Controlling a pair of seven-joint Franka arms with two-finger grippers.
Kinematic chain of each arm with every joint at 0, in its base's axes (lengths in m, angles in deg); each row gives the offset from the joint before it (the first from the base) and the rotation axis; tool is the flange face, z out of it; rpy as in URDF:
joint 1: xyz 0 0 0.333 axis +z
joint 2: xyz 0 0 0 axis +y
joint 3: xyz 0 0 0.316 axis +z
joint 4: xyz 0.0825 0 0 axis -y
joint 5: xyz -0.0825 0 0.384 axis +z
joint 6: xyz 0 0 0 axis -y
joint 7: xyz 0.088 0 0 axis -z
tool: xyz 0 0 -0.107 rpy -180 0 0
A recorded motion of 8 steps. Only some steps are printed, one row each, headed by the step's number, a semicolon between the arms.
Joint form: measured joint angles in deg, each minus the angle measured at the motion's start. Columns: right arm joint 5, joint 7, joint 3, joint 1, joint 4, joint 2, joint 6; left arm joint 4, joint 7, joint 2, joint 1, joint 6, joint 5, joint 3.
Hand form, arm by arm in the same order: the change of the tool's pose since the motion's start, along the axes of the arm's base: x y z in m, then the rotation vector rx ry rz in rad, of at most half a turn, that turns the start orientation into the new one. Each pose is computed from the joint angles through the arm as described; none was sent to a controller.
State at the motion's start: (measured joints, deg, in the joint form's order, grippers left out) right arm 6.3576 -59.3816 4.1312 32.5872 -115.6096 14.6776 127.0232; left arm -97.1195 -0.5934 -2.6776 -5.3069 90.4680 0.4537 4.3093
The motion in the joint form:
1: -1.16 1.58 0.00 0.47 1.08 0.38 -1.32; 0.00 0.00 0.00 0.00 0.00 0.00 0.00
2: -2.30 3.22 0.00 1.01 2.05 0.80 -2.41; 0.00 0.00 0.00 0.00 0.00 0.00 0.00
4: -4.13 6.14 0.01 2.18 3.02 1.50 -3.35; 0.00 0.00 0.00 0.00 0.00 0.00 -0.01
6: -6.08 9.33 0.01 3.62 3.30 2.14 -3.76; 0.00 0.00 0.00 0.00 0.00 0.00 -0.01
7: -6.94 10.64 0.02 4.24 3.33 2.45 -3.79; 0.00 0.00 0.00 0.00 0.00 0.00 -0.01
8: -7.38 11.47 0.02 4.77 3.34 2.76 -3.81; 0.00 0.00 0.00 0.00 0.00 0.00 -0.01
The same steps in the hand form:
1: -0.0003 0.0052 0.0023 -0.0201 0.0014 -0.0044; 0.0000 0.0000 0.0000 0.0000 0.0000 0.0000
2: -0.0012 0.0107 0.0036 -0.0397 0.0009 -0.0096; 0.0000 0.0000 0.0000 0.0000 0.0000 0.0000
4: -0.0058 0.0212 0.0023 -0.0703 -0.0046 -0.0191; 0.0000 -0.0001 0.0000 0.0000 0.0000 -0.0002
6: -0.0141 0.0319 -0.0029 -0.1037 -0.0126 -0.0280; 0.0000 -0.0001 0.0000 0.0000 0.0000 -0.0002
7: -0.0180 0.0365 -0.0059 -0.1176 -0.0172 -0.0304; 0.0000 -0.0001 0.0000 0.0000 0.0000 -0.0002
8: -0.0214 0.0403 -0.0091 -0.1267 -0.0178 -0.0306; 0.0000 -0.0001 0.0000 0.0000 0.0000 -0.0002

